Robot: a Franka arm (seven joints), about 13 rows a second.
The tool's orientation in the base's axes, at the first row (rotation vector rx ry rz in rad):
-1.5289, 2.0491, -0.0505
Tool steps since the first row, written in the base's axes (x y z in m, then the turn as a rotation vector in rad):
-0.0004, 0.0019, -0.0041, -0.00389, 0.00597, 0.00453
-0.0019, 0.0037, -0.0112, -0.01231, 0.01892, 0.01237
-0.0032, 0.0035, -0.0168, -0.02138, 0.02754, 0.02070
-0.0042, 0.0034, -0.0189, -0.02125, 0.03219, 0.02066
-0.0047, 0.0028, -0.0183, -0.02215, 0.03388, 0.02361
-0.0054, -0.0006, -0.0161, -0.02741, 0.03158, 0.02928
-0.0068, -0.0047, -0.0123, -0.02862, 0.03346, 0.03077
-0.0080, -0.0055, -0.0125, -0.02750, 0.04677, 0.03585
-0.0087, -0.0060, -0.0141, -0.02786, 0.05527, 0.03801
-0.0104, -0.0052, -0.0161, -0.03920, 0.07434, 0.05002
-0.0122, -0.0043, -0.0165, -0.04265, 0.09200, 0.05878
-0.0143, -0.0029, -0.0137, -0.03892, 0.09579, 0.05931
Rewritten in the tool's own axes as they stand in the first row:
0.0001, 0.0025, 0.0038, -0.00652, 0.00380, -0.00378
0.0018, 0.0069, 0.0096, -0.01984, 0.01274, -0.01032
0.0045, 0.0100, 0.0136, -0.02939, 0.02059, -0.01888
0.0057, 0.0116, 0.0148, -0.03353, 0.02209, -0.01739
0.0060, 0.0116, 0.0139, -0.03612, 0.02239, -0.01975
0.0083, 0.0103, 0.0107, -0.03552, 0.02413, -0.02761
0.0106, 0.0087, 0.0057, -0.03760, 0.02529, -0.02885
0.0116, 0.0095, 0.0051, -0.05177, 0.02707, -0.02856
0.0128, 0.0105, 0.0059, -0.06018, 0.02953, -0.02797
0.0133, 0.0130, 0.0070, -0.08017, 0.04161, -0.03750
0.0129, 0.0150, 0.0068, -0.09895, 0.04753, -0.04108
0.0109, 0.0163, 0.0039, -0.10321, 0.04541, -0.03865

